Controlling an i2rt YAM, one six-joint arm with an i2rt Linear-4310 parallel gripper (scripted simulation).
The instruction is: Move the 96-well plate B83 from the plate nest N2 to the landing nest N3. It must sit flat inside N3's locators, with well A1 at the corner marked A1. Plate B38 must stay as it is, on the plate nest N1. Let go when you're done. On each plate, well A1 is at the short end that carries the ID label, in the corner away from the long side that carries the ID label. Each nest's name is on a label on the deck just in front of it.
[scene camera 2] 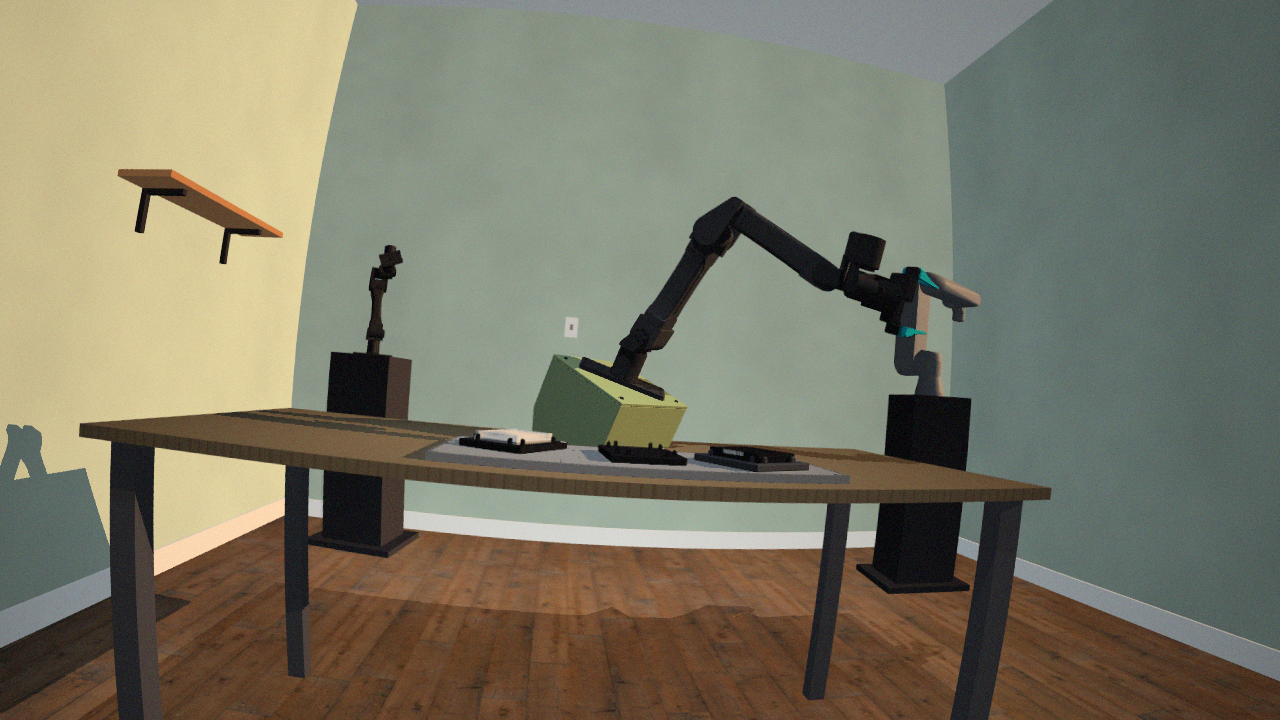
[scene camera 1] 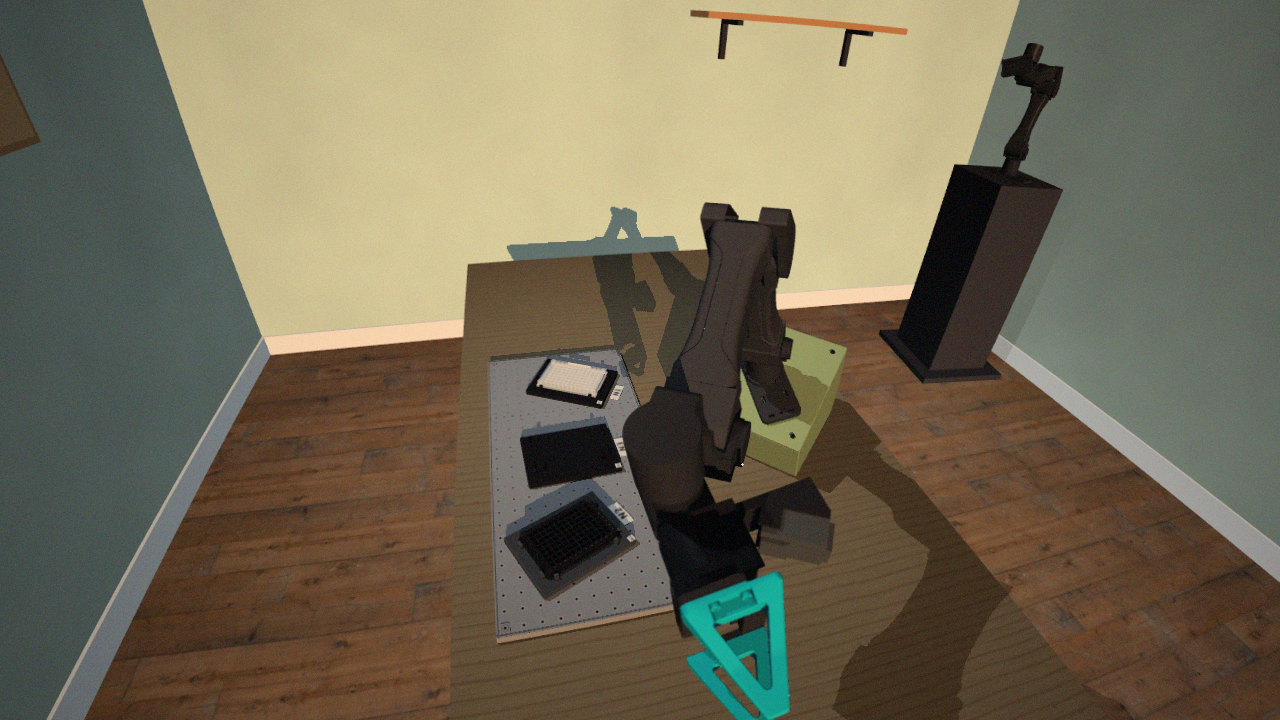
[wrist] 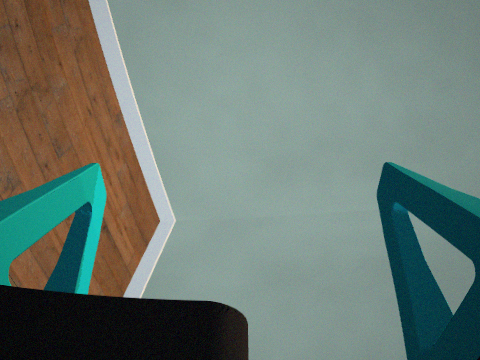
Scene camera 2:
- my gripper: 931, 310
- white plate: 530, 437
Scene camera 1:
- white plate: 569, 377
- black 96-well plate: 537, 537
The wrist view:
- my gripper: 241, 178
